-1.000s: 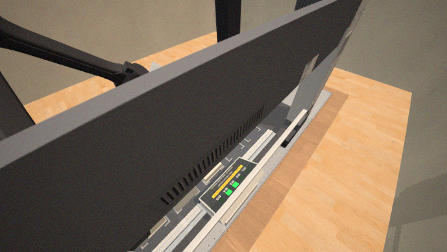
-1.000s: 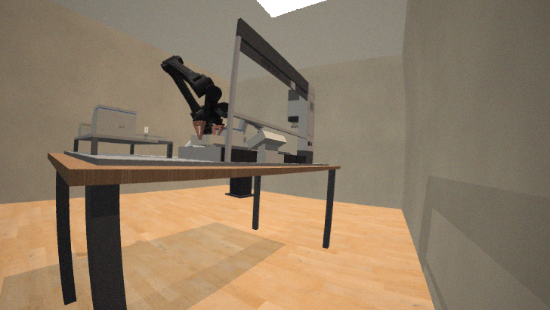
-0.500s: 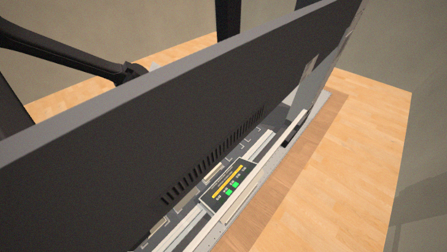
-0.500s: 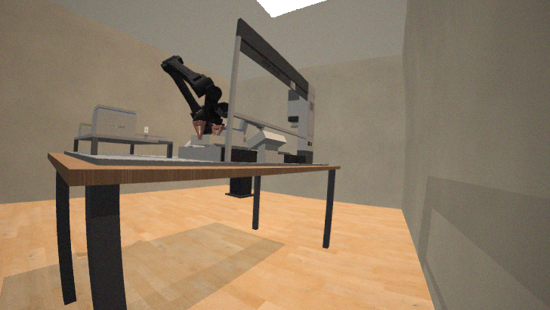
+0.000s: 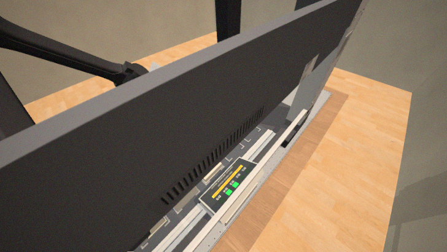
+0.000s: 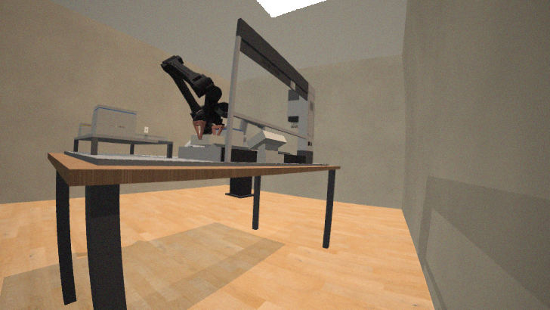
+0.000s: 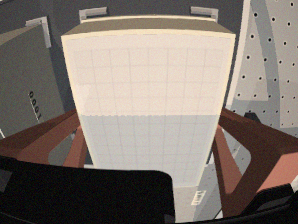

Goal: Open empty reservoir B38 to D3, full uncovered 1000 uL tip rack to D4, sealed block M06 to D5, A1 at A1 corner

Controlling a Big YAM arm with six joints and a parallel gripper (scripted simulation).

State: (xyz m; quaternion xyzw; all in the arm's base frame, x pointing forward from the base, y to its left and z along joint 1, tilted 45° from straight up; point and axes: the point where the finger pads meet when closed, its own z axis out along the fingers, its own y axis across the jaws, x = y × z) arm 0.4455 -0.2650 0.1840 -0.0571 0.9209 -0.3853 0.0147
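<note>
My gripper is now 1 cm above the pale sealed deep-well block. The rest, counted from my hand: tall frame post (19 cm ahead, 4 cm to the right, 14 cm above); rg label (19 cm behind, 23 cm to the left, 8 cm below); cream one-well reservoir (3 cm behind, 25 cm to the left, 3 cm below).
</note>
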